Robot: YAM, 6 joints.
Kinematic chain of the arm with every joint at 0, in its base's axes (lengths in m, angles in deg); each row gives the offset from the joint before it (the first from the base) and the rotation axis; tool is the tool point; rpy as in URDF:
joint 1: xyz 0 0 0.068 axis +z
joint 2: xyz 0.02 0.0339 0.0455 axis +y
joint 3: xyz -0.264 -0.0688 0 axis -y
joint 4: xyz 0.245 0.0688 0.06 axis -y
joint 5: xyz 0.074 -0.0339 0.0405 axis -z
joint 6: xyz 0.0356 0 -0.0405 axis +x
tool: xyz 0 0 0 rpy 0 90 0
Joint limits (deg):
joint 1: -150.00..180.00
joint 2: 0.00..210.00
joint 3: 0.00..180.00
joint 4: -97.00..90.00
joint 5: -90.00..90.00
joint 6: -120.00..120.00
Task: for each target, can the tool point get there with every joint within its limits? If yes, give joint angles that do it. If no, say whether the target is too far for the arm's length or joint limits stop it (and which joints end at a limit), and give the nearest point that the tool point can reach.
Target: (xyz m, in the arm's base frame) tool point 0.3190 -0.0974 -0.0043
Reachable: yes | joints -19.94 129.96 43.30 37.92 -28.88 -38.95
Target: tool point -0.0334 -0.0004 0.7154
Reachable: yes | joints -90.38 86.12 163.66 9.66 69.63 48.45
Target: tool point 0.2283 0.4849 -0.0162
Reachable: yes | joints 61.19 170.60 109.15 70.68 -70.72 69.15
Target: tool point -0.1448 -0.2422 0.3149
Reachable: yes | joints -116.42 83.63 77.32 -60.29 37.96 -11.26
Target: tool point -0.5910 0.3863 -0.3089
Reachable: no: too far | nearest point -0.4638 0.3032 -0.2124 | short by 0.180 m
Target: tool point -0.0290 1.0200 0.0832
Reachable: no: too far | nearest point -0.0183 0.6453 0.0946 | short by 0.375 m
